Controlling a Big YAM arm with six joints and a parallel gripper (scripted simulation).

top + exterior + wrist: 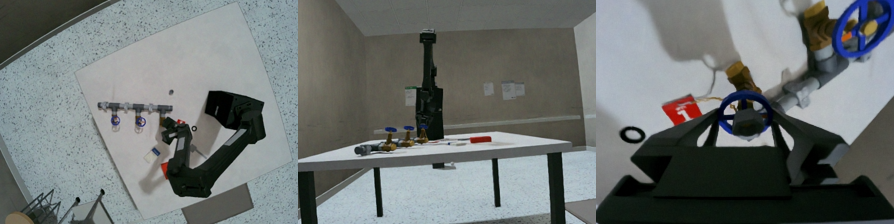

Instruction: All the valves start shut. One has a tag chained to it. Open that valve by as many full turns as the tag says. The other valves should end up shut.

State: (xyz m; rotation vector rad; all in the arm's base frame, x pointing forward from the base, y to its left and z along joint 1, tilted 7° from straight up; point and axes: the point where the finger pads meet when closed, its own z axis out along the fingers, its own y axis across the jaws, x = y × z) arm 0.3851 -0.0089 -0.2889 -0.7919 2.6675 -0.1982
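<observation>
My hand is 70 mm past the red tag, 60 mm to the right of it and 110 mm above it. From my hand the other things lie so: grey object: 100 mm behind, 180 mm to the right, 110 mm below; red block: 110 mm ahead, 350 mm to the left, 100 mm below; grey tool: 130 mm behind, 290 mm to the left, 110 mm below.
</observation>
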